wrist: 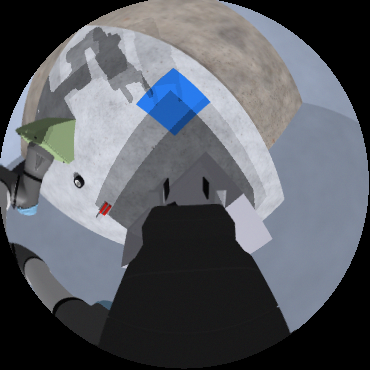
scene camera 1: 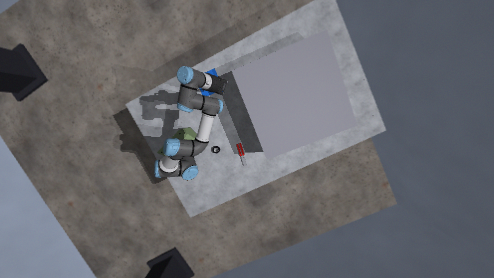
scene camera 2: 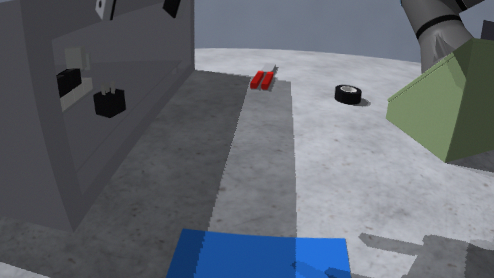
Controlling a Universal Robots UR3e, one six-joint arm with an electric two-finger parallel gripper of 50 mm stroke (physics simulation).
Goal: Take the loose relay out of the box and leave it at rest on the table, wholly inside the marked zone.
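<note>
The loose relay, a small black block with pale pins pointing up, sits inside the grey box, whose open side shows in scene camera 2. The marked zone is a flat blue square on the table outside the box. My gripper is open and empty. In scene camera 2 its two fingertips show at the top edge, higher than the relay and apart from it. The relay cannot be made out in the wrist view.
Another black block sits on a pale base inside the box. A red-handled tool and a black tape roll lie on the table. A green angular object stands near the arm's base.
</note>
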